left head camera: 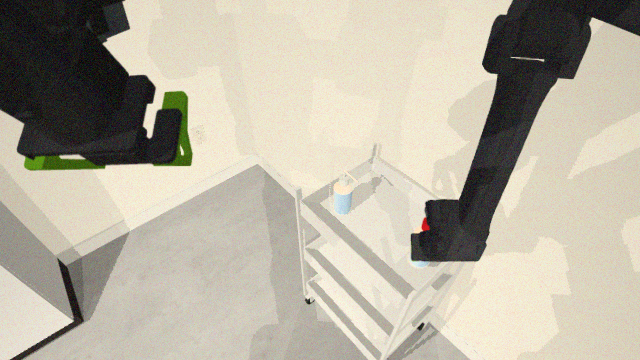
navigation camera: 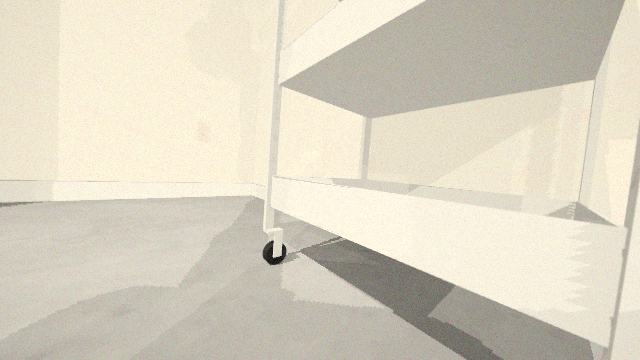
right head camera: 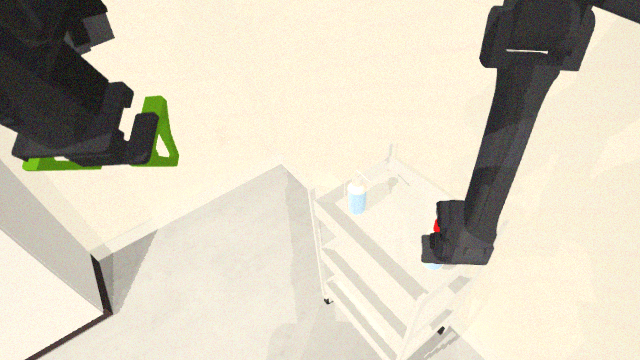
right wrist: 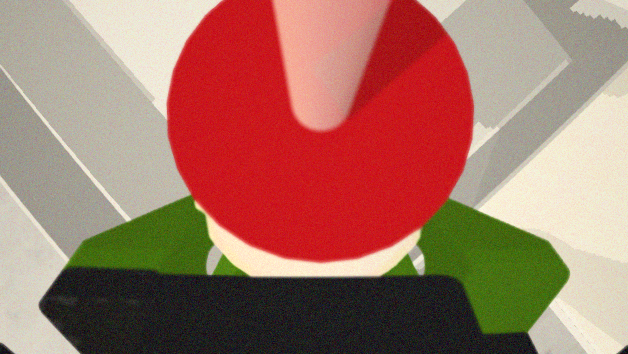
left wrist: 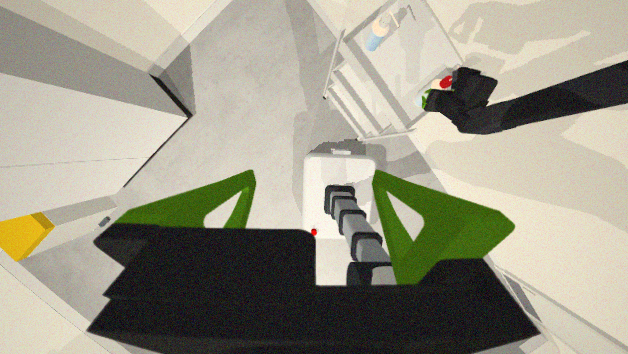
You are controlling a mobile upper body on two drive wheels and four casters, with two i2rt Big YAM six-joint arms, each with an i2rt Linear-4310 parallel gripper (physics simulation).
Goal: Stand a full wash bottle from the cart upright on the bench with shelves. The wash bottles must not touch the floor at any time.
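Frame: origin at the left arm's base, x right, y ahead, z up, level; millimetres.
Seen in the pictures: left gripper, fingertip midpoint: (left head camera: 146,161) (right head camera: 138,162) (left wrist: 314,176); right gripper, fingertip midpoint: (left head camera: 421,247) (left wrist: 428,93).
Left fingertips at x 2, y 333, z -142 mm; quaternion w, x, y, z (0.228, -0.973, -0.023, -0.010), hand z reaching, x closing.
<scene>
Pixels of each thing's top centre, then the offset from my left fingertips to it. "spot": a spot on its surface instead.
- wash bottle with a red cap, top centre: (right head camera: 445,214) (left head camera: 434,213) (left wrist: 458,76) dx +442, dy +261, dz -384 mm
- white block with a dark edge, surface spot: (left head camera: 70,290) (right head camera: 101,284) spot: dx -1080, dy +380, dz -1219 mm
My right gripper (left head camera: 419,247) (right head camera: 431,249) (left wrist: 428,93) (right wrist: 320,235) is shut on a wash bottle with a red cap (left head camera: 425,224) (right head camera: 436,226) (left wrist: 446,81) (right wrist: 320,190). It is at the near right end of the white cart (left head camera: 357,247) (right head camera: 372,250) (navigation camera: 425,225). The bottle looks upright; its pale blue base shows below the fingers. I cannot tell whether the base touches the tray. A second, blue wash bottle (left head camera: 342,200) (right head camera: 357,201) (left wrist: 376,40) with a pale cap stands upright at the tray's far left corner. My left gripper (left head camera: 112,162) (right head camera: 100,162) (left wrist: 314,176) is open and empty, away from the cart.
The cart has raised tray rims, corner posts and lower shelves. A pale wall is behind it. A white block with a dark edge (left head camera: 70,290) (right head camera: 101,285) stands at the lower left. A yellow object (left wrist: 22,237) is at the left wrist view's left edge. The shelved bench cannot be made out.
</scene>
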